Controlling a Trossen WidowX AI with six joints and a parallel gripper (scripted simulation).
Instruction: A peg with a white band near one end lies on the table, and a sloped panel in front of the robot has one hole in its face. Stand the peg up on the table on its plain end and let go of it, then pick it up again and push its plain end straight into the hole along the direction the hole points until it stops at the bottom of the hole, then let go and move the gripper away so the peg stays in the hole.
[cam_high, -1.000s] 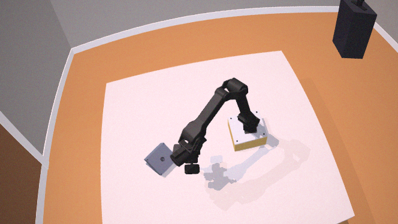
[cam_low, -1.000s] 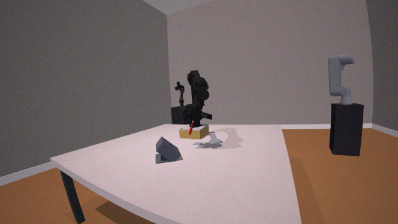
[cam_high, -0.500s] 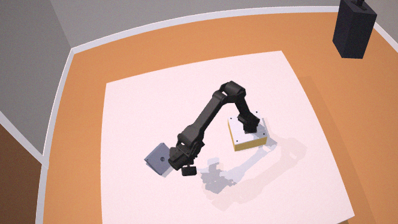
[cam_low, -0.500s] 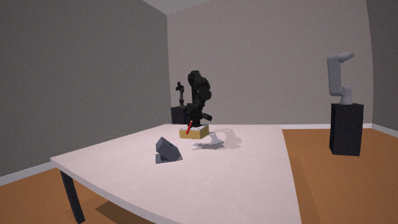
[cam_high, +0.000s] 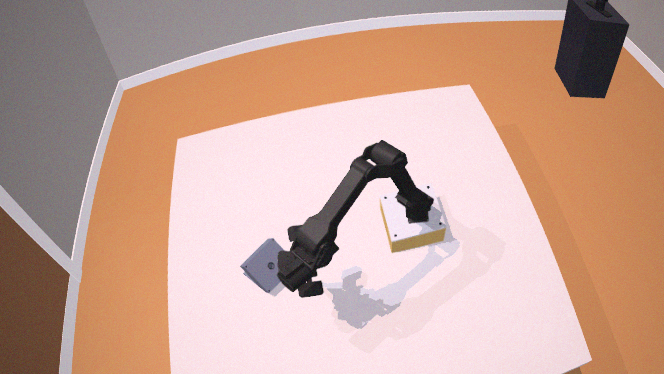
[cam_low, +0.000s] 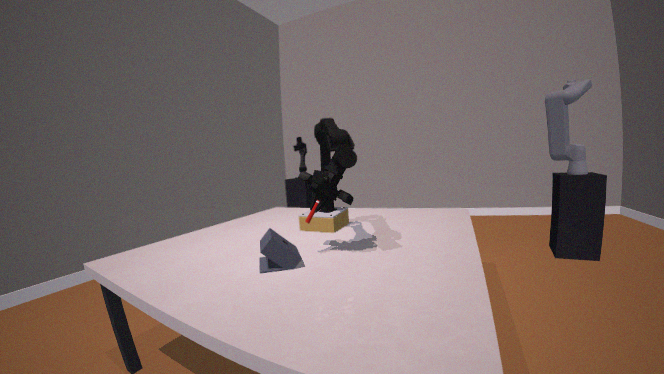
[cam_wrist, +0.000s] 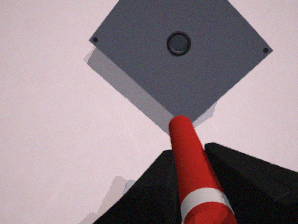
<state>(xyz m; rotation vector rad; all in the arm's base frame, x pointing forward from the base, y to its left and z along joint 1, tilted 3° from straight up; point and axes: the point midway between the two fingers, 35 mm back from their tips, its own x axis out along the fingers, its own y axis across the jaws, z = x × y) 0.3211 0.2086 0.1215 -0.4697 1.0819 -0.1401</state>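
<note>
My gripper tip is now 11 cm short of the grey sloped panel, 6 cm to the left of it and 10 cm above it. From my gripper tip the other things lie so: red peg 1 cm behind, 1 cm to the left, 1 cm above.
</note>
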